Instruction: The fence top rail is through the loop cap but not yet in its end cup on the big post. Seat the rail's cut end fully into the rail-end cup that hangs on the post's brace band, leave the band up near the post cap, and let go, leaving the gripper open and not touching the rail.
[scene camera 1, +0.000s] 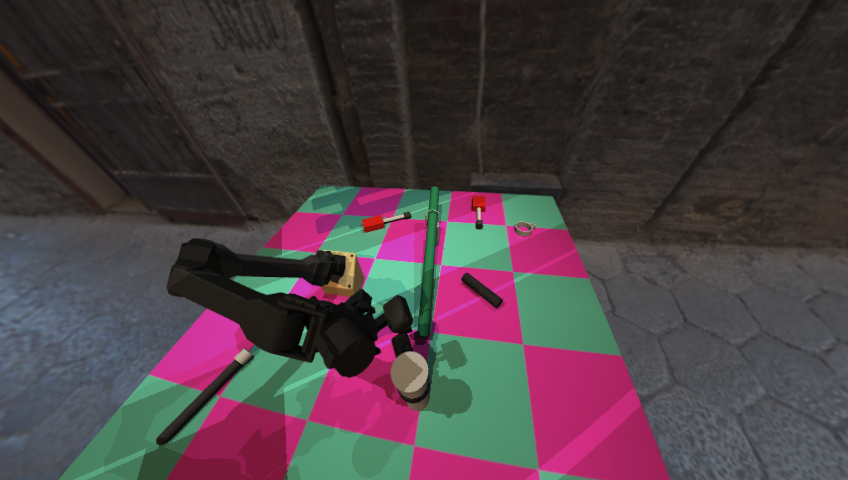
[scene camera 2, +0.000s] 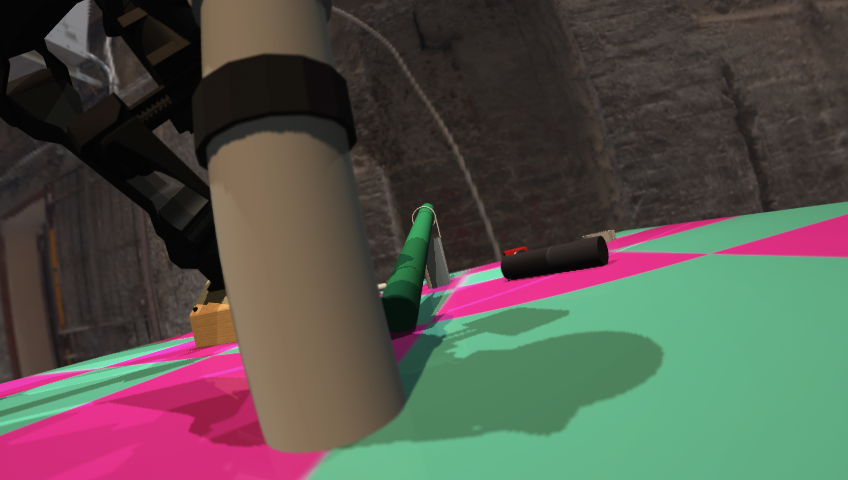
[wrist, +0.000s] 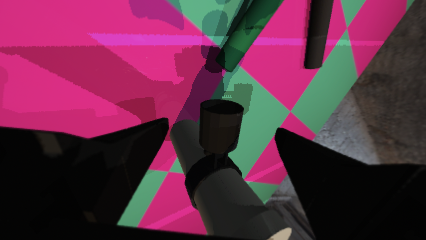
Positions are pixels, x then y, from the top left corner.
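Scene:
Green rail (scene camera 1: 423, 331), 67 cm from the lens. My gripper (scene camera 1: 395, 340), 55 cm from the lens. Big tan post (scene camera 1: 409, 373), 46 cm from the lens. Marked spots on the green rail and the big tan post: 23 cm apart.

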